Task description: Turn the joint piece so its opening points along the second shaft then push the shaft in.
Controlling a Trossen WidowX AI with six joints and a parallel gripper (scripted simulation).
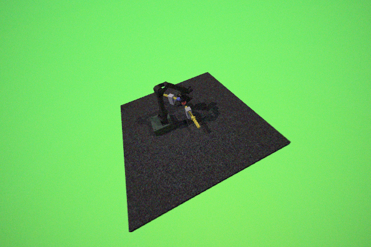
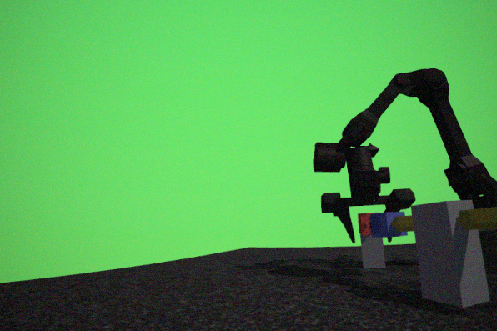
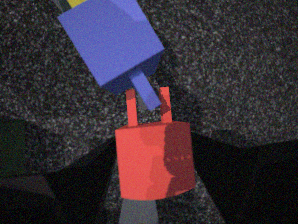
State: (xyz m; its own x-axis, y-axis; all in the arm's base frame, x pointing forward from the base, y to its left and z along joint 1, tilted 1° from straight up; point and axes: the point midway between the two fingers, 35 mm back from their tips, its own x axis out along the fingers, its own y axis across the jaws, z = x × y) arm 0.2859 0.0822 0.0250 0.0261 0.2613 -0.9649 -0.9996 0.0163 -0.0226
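My gripper tip is 40 mm below the red joint piece and 10 mm to the right of it.
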